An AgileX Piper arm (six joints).
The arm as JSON. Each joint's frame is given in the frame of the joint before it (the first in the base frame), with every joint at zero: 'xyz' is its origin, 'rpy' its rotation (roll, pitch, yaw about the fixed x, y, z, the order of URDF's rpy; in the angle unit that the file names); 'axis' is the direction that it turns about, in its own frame. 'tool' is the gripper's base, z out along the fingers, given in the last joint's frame.
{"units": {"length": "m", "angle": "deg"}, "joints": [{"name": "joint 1", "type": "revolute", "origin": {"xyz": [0.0, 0.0, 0.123], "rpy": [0.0, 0.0, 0.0]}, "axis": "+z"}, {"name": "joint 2", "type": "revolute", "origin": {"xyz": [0.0, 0.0, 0.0], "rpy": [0.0, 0.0, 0.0]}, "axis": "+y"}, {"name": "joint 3", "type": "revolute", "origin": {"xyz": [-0.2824, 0.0, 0.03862], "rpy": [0.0, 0.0, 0.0]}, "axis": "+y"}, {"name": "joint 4", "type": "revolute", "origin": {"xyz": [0.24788, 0.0, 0.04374], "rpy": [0.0, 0.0, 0.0]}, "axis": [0.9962, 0.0, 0.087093]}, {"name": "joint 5", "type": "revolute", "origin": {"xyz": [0.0, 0.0, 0.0], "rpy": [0.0, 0.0, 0.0]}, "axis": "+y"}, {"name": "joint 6", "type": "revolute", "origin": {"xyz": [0.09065, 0.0, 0.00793], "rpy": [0.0, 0.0, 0.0]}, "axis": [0.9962, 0.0, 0.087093]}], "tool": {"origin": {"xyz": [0.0, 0.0, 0.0], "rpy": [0.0, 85.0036, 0.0]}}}
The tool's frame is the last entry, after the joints.
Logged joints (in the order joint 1, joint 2, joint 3, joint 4, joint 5, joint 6), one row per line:
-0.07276, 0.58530, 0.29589, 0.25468, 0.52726, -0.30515
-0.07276, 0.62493, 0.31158, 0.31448, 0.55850, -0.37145
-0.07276, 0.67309, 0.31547, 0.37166, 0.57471, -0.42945
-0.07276, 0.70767, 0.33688, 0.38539, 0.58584, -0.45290
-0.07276, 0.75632, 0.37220, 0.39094, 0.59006, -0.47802
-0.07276, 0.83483, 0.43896, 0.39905, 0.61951, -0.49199
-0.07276, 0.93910, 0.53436, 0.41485, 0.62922, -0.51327
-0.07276, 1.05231, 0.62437, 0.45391, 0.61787, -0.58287
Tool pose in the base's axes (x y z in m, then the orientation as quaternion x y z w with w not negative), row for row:
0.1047, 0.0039, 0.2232, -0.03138, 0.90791, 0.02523, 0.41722
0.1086, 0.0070, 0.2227, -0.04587, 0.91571, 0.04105, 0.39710
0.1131, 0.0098, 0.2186, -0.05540, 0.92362, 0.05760, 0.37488
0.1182, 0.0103, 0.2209, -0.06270, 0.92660, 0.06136, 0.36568
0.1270, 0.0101, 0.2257, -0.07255, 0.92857, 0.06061, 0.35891
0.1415, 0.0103, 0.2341, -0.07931, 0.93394, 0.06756, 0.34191
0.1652, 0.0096, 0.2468, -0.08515, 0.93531, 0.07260, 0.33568
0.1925, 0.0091, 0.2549, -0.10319, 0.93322, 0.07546, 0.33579
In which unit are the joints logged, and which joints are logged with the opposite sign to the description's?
The joints are logged in radians. Opposite sign: joint 3.
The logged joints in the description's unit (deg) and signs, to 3 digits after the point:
-4.169, 33.535, -16.953, 14.592, 30.210, -17.484
-4.169, 35.806, -17.852, 18.018, 32.000, -21.283
-4.169, 38.565, -18.075, 21.295, 32.928, -24.606
-4.169, 40.547, -19.302, 22.081, 33.566, -25.949
-4.169, 43.334, -21.325, 22.399, 33.808, -27.389
-4.169, 47.832, -25.151, 22.864, 35.495, -28.189
-4.169, 53.806, -30.617, 23.769, 36.052, -29.408
-4.169, 60.293, -35.774, 26.007, 35.401, -33.396

